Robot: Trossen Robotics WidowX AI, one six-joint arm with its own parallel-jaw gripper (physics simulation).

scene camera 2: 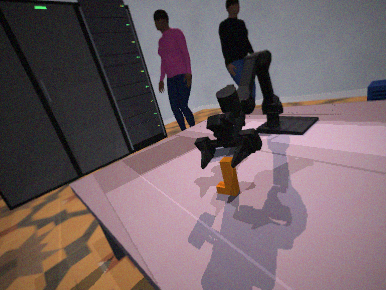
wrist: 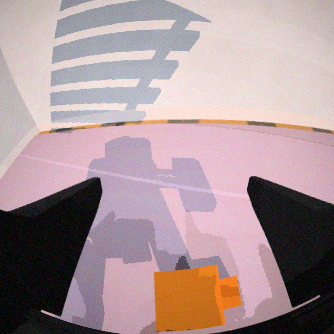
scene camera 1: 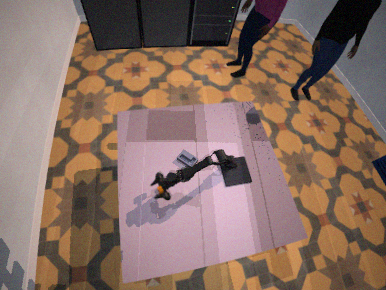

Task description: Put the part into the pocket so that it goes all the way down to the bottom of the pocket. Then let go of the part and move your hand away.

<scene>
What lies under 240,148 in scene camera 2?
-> My gripper.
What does my gripper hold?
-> Nothing.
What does the orange L-shaped block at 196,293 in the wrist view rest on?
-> The table.
</scene>
